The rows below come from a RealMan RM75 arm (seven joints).
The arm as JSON. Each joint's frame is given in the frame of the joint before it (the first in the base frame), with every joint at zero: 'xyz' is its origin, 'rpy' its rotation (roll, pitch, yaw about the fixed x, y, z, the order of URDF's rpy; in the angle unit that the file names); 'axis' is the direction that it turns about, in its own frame. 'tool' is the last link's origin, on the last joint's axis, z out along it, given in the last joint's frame.
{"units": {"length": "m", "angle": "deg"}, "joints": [
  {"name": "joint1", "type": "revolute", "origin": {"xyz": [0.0, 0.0, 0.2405], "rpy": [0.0, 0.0, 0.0]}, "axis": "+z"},
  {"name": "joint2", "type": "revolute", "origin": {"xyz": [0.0, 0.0, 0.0], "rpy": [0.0, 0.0, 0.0]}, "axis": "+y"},
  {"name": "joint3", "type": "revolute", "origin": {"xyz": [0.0, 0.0, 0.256], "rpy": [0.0, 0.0, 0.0]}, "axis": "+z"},
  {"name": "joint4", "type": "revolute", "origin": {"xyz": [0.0, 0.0, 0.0], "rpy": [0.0, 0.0, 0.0]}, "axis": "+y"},
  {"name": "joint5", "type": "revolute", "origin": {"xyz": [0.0, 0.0, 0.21], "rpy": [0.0, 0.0, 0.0]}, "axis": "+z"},
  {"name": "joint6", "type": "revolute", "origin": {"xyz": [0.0, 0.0, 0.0], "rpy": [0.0, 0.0, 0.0]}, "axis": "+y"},
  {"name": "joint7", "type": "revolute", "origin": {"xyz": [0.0, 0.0, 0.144], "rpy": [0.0, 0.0, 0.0]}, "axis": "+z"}
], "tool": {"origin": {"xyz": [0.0, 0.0, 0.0], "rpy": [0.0, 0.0, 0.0]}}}
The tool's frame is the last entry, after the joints.
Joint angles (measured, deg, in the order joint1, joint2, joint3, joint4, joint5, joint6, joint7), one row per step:
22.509 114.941 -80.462 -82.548 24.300 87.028 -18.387
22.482 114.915 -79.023 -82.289 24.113 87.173 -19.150
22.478 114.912 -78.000 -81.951 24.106 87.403 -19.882
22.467 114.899 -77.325 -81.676 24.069 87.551 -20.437
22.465 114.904 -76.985 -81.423 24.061 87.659 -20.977
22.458 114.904 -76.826 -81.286 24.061 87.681 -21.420
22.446 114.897 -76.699 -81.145 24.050 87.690 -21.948
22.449 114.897 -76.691 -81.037 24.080 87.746 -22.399
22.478 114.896 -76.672 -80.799 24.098 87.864 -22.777
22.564 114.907 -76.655 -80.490 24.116 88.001 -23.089
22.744 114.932 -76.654 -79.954 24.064 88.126 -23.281
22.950 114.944 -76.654 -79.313 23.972 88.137 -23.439
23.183 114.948 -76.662 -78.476 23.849 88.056 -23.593
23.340 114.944 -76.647 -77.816 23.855 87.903 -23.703
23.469 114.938 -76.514 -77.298 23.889 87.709 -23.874
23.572 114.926 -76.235 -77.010 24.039 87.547 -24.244
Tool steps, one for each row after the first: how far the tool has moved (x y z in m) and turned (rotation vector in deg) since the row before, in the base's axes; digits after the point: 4 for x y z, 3 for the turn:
0.0034 0.0006 0.0046 0.567 0.090 -0.396
0.0027 -0.0002 0.0026 0.089 0.154 -0.325
0.0021 -0.0002 0.0017 0.003 0.051 -0.214
0.0014 -0.0004 0.0005 -0.241 -0.011 -0.026
0.0008 -0.0002 0.0002 -0.213 -0.047 0.129
0.0008 -0.0002 0.0002 -0.278 -0.094 0.205
0.0003 -0.0003 -0.0003 -0.362 -0.072 0.218
0.0007 -0.0005 -0.0005 -0.416 -0.057 0.029
0.0006 -0.0004 -0.0007 -0.431 -0.025 -0.038
0.0010 -0.0003 -0.0012 -0.465 -0.044 -0.231
0.0013 -0.0001 -0.0012 -0.396 -0.080 -0.257
0.0018 -0.0001 -0.0015 -0.414 -0.107 -0.349
0.0014 0.0000 -0.0012 -0.243 0.021 -0.251
0.0011 0.0003 -0.0006 -0.085 0.071 -0.128
0.0004 0.0006 0.0002 -0.011 0.183 0.135

